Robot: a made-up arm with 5 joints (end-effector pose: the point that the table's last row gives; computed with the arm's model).
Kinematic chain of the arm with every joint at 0, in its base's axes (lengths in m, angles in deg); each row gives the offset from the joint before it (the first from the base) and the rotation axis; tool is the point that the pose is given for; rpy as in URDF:
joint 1: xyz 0.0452 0 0.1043 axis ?
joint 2: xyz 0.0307 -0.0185 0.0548 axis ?
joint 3: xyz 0.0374 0 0.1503 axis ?
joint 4: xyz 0.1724 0 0.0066 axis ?
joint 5: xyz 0.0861 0.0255 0 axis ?
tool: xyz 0 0 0 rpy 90 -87.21 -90
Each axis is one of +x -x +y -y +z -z.
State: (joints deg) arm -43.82 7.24 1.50 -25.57 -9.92
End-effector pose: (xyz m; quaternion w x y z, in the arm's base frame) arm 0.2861 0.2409 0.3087 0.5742 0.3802 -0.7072 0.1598
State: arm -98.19 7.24 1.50 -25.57 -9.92
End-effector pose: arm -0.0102 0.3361 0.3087 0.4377 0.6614 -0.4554 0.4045
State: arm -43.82 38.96 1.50 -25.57 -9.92
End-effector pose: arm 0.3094 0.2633 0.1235 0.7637 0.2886 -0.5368 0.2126
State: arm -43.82 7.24 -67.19 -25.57 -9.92
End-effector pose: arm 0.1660 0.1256 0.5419 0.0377 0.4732 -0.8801 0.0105
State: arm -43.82 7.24 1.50 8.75 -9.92
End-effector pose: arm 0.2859 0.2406 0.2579 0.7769 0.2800 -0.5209 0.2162
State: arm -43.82 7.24 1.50 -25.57 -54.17
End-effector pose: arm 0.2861 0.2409 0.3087 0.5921 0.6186 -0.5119 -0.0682
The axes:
joint 1: -z
joint 2: +y
joint 3: +y
joint 4: +y
joint 5: -x

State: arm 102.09 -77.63 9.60 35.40 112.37
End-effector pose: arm 0.0473 -0.0238 0.4366 0.4790 -0.8440 0.2394 0.0314
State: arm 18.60 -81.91 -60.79 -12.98 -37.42
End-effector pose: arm -0.2676 0.1127 0.3520 0.4724 -0.1575 0.8253 -0.2663
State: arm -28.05 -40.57 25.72 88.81 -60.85
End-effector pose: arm 0.1744 0.0768 0.2654 0.9428 0.1001 -0.0972 -0.3026
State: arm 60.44 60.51 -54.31 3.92 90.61
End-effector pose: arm 0.2668 -0.3765 0.1733 0.7449 -0.6175 -0.1756 0.1815
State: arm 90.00 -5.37 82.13 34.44 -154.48
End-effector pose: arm 0.0522 -0.0686 0.0657 0.5444 0.1019 -0.1532 0.8184
